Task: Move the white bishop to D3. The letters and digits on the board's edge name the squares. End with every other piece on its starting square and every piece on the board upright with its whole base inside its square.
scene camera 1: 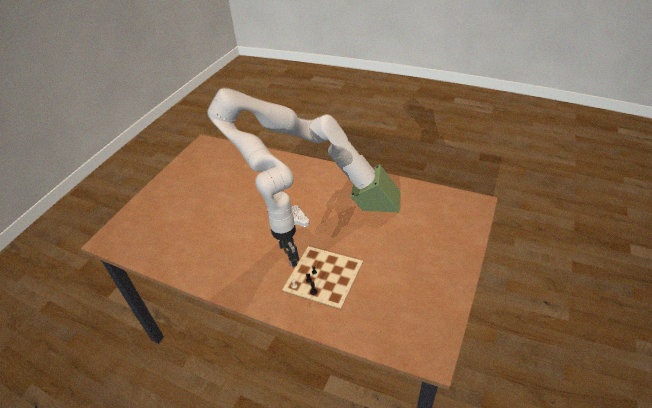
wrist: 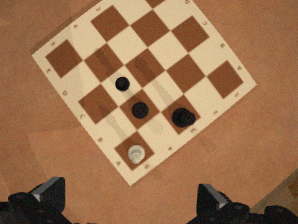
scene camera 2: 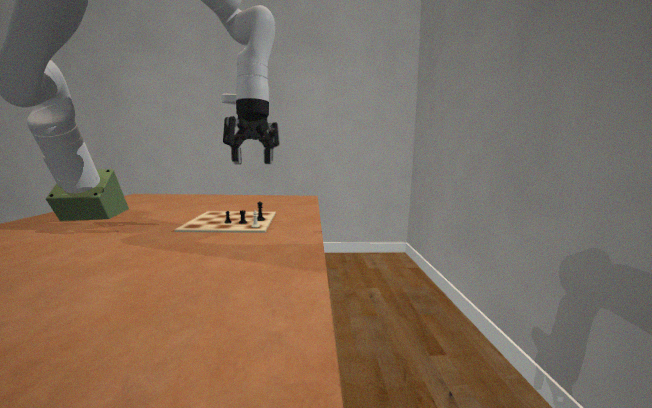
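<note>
The gripper appears in the pictures, and the wrist view takes it in too; a chessboard can also be seen in the pictures.
</note>
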